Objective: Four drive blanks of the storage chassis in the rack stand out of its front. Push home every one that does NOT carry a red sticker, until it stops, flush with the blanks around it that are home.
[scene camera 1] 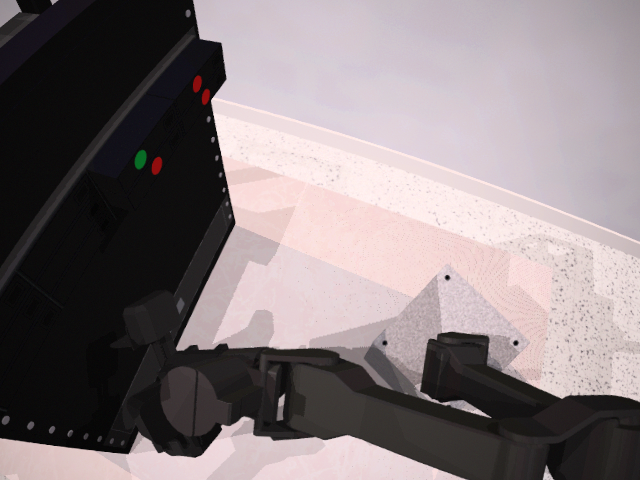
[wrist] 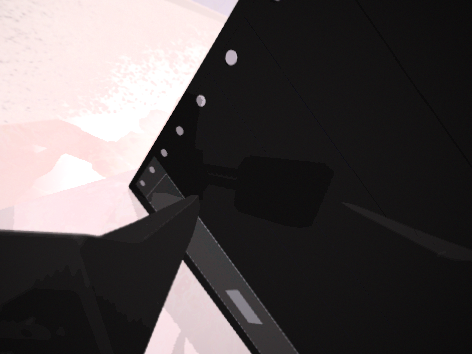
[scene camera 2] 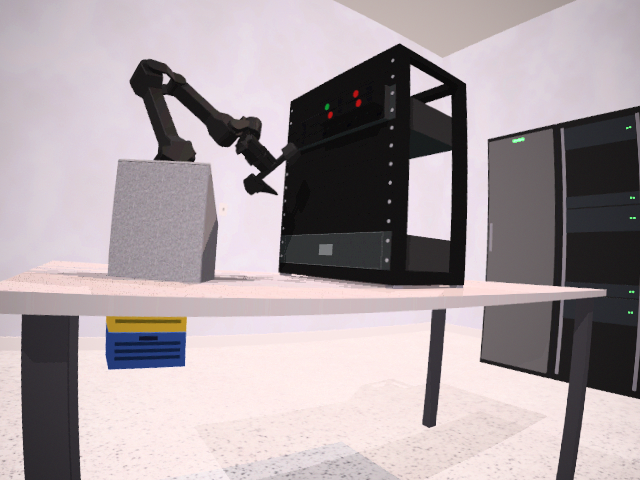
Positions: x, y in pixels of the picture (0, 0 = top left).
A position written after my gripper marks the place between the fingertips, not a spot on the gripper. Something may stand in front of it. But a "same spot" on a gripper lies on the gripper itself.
My gripper shows in scene camera 1, in the wrist view and in scene camera 2 (288, 185). A black rack shows in scene camera 1 (120, 190), in the wrist view and in scene camera 2. The same spot on the black rack: (wrist: 287, 115) is (scene camera 2: 295, 183). The same spot on my gripper: (scene camera 1: 126, 341) is (wrist: 435, 242).
